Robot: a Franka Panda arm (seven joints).
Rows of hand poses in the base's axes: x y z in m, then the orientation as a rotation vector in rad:
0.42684, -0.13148, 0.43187, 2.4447, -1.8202, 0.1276
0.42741, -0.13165, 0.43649, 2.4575, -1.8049, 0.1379
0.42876, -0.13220, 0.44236, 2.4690, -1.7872, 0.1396
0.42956, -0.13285, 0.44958, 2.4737, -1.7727, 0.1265
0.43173, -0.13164, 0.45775, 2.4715, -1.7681, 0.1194
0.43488, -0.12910, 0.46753, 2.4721, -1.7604, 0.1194
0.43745, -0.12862, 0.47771, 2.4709, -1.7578, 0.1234
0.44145, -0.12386, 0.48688, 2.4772, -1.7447, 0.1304
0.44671, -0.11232, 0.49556, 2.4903, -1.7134, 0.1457
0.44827, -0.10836, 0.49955, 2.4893, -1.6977, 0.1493
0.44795, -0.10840, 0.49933, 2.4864, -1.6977, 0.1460
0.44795, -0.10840, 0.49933, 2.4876, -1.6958, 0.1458
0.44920, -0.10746, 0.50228, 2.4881, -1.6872, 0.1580
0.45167, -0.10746, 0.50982, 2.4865, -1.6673, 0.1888
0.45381, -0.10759, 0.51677, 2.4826, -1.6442, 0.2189
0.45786, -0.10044, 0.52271, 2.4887, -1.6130, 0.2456
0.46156, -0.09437, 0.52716, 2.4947, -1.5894, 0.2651
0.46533, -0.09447, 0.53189, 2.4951, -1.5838, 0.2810
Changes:
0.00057, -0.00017, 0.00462, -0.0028, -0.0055, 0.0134
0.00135, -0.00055, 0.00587, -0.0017, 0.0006, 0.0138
0.00080, -0.00065, 0.00722, 0.0006, 0.0105, 0.0089
0.00217, 0.00121, 0.00817, -0.0012, 0.0065, 0.0012
0.00315, 0.00254, 0.00978, -0.0033, 0.0025, 0.0042
0.00257, 0.00048, 0.01018, -0.0035, -0.0008, 0.0010
0.00400, 0.00476, 0.00917, -0.0045, -0.0019, 0.0096
0.00526, 0.01154, 0.00868, -0.0113, -0.0032, 0.0221
0.00156, 0.00396, 0.00399, -0.0094, 0.0038, 0.0079
-0.00032, -0.00004, -0.00022, -0.0009, 0.0031, -0.0013
0.00000, 0.00000, 0.00000, 0.0000, 0.0003, 0.0015
0.00125, 0.00094, 0.00295, -0.0078, -0.0042, 0.0052
0.00247, 0.00000, 0.00754, -0.0206, -0.0104, 0.0111
0.00214, -0.00013, 0.00695, -0.0233, -0.0083, 0.0119
0.00405, 0.00715, 0.00594, -0.0188, -0.0077, 0.0203
0.00370, 0.00607, 0.00445, -0.0128, -0.0062, 0.0160
0.00377, -0.00010, 0.00473, -0.0069, -0.0080, 0.0041

